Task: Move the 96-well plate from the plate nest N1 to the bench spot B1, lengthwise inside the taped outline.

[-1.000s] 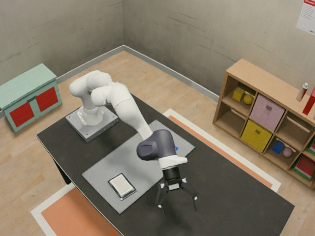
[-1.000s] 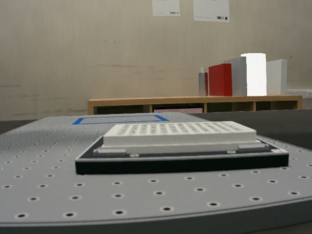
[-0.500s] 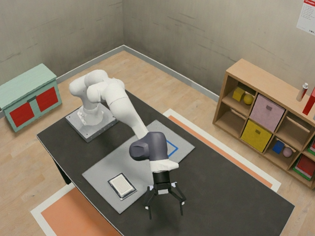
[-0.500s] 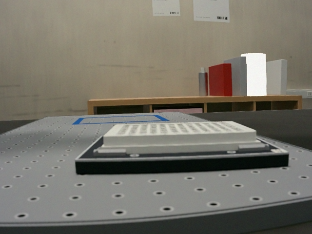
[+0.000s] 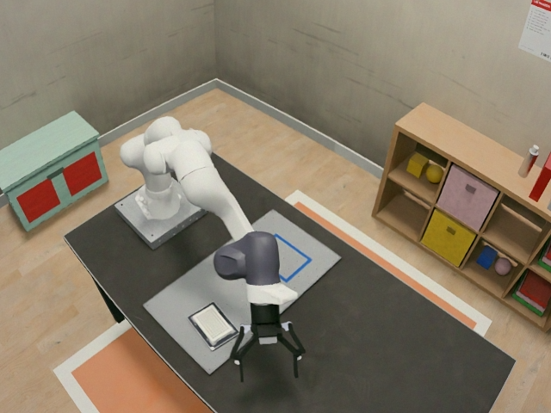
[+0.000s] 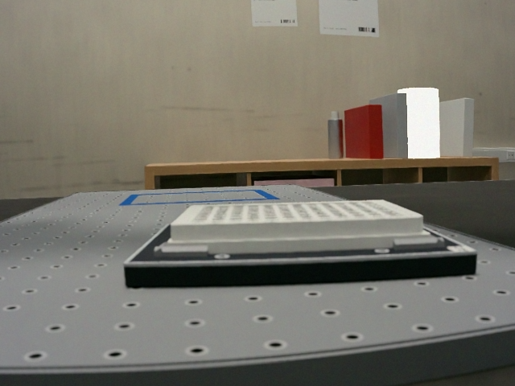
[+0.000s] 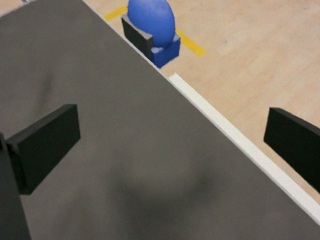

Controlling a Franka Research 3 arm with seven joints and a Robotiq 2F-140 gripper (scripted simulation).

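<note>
My gripper is now 330 mm past the white 96-well plate, 70 mm to the right of it and 210 mm above it. Round my hand: dark plate nest: 330 mm behind, 70 mm to the left, 220 mm below.
</note>
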